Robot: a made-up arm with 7 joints. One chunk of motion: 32 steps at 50 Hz.
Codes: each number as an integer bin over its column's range. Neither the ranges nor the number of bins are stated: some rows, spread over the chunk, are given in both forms.
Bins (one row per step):
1: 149 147 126 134 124 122 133
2: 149 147 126 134 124 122 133
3: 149 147 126 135 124 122 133
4: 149 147 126 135 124 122 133
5: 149 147 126 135 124 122 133
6: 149 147 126 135 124 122 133
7: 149 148 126 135 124 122 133
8: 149 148 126 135 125 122 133
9: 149 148 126 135 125 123 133
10: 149 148 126 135 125 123 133
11: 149 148 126 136 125 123 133
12: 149 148 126 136 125 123 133
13: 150 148 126 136 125 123 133
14: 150 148 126 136 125 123 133
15: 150 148 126 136 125 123 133
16: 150 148 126 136 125 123 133
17: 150 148 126 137 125 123 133
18: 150 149 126 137 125 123 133
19: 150 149 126 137 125 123 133
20: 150 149 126 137 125 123 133
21: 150 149 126 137 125 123 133
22: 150 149 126 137 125 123 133
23: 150 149 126 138 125 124 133
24: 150 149 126 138 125 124 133
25: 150 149 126 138 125 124 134
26: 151 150 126 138 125 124 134
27: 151 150 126 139 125 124 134
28: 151 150 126 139 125 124 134
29: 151 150 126 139 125 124 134
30: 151 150 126 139 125 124 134
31: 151 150 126 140 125 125 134
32: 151 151 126 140 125 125 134
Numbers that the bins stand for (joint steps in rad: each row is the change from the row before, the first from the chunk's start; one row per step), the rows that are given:
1: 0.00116 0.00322 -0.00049 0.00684 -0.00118 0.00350 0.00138
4: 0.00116 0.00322 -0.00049 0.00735 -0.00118 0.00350 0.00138
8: 0.00116 0.00362 -0.00049 0.00735 -0.00084 0.00350 0.00138
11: 0.00116 0.00362 -0.00049 0.00787 -0.00084 0.00395 0.00138
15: 0.00147 0.00362 -0.00049 0.00787 -0.00084 0.00395 0.00138
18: 0.00147 0.00402 -0.00049 0.00838 -0.00084 0.00395 0.00138
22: 0.00147 0.00402 -0.00049 0.00838 -0.00084 0.00395 0.00138
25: 0.00147 0.00402 -0.00049 0.00889 -0.00084 0.00441 0.00172
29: 0.00178 0.00441 -0.00049 0.00941 -0.00084 0.00441 0.00172
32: 0.00178 0.00481 -0.00049 0.00992 -0.00084 0.00486 0.00172
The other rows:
2: 0.00116 0.00322 -0.00049 0.00684 -0.00118 0.00350 0.00138
3: 0.00116 0.00322 -0.00049 0.00735 -0.00118 0.00350 0.00138
5: 0.00116 0.00322 -0.00049 0.00735 -0.00118 0.00350 0.00138
6: 0.00116 0.00322 -0.00049 0.00735 -0.00118 0.00350 0.00138
7: 0.00116 0.00362 -0.00049 0.00735 -0.00118 0.00350 0.00138
9: 0.00116 0.00362 -0.00049 0.00735 -0.00084 0.00395 0.00138
10: 0.00116 0.00362 -0.00049 0.00735 -0.00084 0.00395 0.00138
12: 0.00116 0.00362 -0.00049 0.00787 -0.00084 0.00395 0.00138
13: 0.00147 0.00362 -0.00049 0.00787 -0.00084 0.00395 0.00138
14: 0.00147 0.00362 -0.00049 0.00787 -0.00084 0.00395 0.00138
16: 0.00147 0.00362 -0.00049 0.00787 -0.00084 0.00395 0.00138
17: 0.00147 0.00362 -0.00049 0.00838 -0.00084 0.00395 0.00138
19: 0.00147 0.00402 -0.00049 0.00838 -0.00084 0.00395 0.00138
20: 0.00147 0.00402 -0.00049 0.00838 -0.00084 0.00395 0.00138
21: 0.00147 0.00402 -0.00049 0.00838 -0.00084 0.00395 0.00138
23: 0.00147 0.00402 -0.00049 0.00889 -0.00084 0.00441 0.00138
24: 0.00147 0.00402 -0.00049 0.00889 -0.00084 0.00441 0.00138
26: 0.00178 0.00441 -0.00049 0.00889 -0.00084 0.00441 0.00172
27: 0.00178 0.00441 -0.00049 0.00941 -0.00084 0.00441 0.00172
28: 0.00178 0.00441 -0.00049 0.00941 -0.00084 0.00441 0.00172
30: 0.00178 0.00441 -0.00049 0.00941 -0.00084 0.00441 0.00172
31: 0.00178 0.00441 -0.00049 0.00992 -0.00084 0.00486 0.00172

